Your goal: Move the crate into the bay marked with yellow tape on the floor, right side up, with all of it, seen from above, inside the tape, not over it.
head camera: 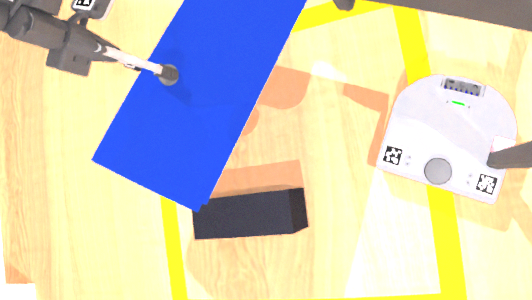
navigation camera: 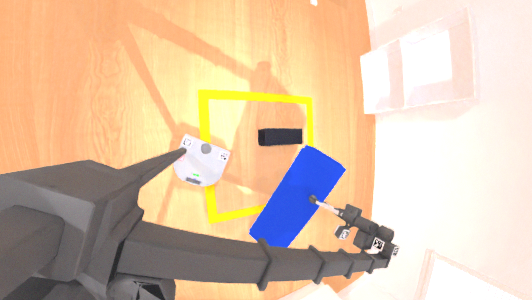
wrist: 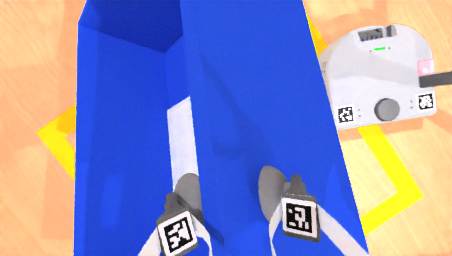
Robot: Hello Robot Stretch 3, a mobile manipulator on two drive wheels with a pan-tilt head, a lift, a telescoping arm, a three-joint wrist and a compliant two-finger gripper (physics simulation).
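Frame: origin at the robot's base, x ahead, y left, z up, level; metres.
Where they show: gripper, fingertip midpoint: [head camera: 162, 72] [navigation camera: 314, 199] [wrist: 228, 188]; robot's base, link origin: [head camera: 436, 170] [navigation camera: 205, 148] [wrist: 356, 108].
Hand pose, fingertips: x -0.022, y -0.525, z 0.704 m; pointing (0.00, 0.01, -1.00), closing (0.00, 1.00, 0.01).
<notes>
Things, the pixels of their top centre, and the offset from my fingertips. "pt": a spot on its surface instead.
- yellow tape, surface spot: [head camera: 442, 230] pt 0.196 m ahead, 0.599 m left, 0.703 m down
- black block, top centre: [head camera: 238, 216] [navigation camera: 285, 136] 0.351 m ahead, 0.008 m right, 0.543 m down
The blue crate [head camera: 215, 115] [navigation camera: 295, 200] [wrist: 260, 90] hangs from my gripper [head camera: 167, 75] [navigation camera: 313, 199] [wrist: 228, 188], which is shut on one long wall, one fingertip inside and one outside. A broad blue outer face turns up to the head camera, so the crate looks tipped; its open side shows at the left in the wrist view, with a white patch inside. The yellow tape [head camera: 442, 230] [navigation camera: 204, 115] [wrist: 387, 160] marks the bay. Seen from the navigation camera, the crate covers one corner of the tape and reaches past it. Its height above the floor is unclear.
A black block [head camera: 245, 215] [navigation camera: 282, 136] lies inside the tape, close to the crate's end. My white base [head camera: 450, 135] [navigation camera: 202, 162] [wrist: 375, 70] overlaps the opposite tape line. White furniture [navigation camera: 382, 85] stands by the wall. My arm [navigation camera: 200, 250] stretches past the bay.
</notes>
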